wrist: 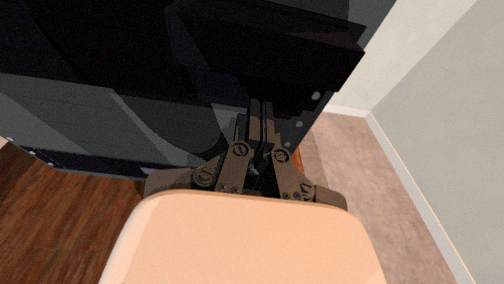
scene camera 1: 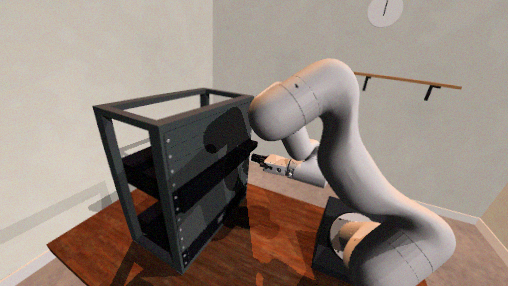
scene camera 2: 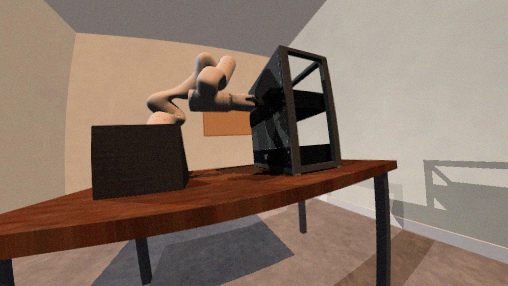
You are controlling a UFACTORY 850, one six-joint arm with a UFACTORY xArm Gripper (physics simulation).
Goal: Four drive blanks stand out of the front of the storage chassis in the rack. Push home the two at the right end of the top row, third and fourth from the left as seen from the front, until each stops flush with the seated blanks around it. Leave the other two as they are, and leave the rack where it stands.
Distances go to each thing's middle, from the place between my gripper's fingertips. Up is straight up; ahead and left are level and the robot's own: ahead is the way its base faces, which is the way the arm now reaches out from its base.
Now: the rack (scene camera 1: 197, 166) 19 cm ahead of my hand, 14 cm to the left of it and 3 cm below it.
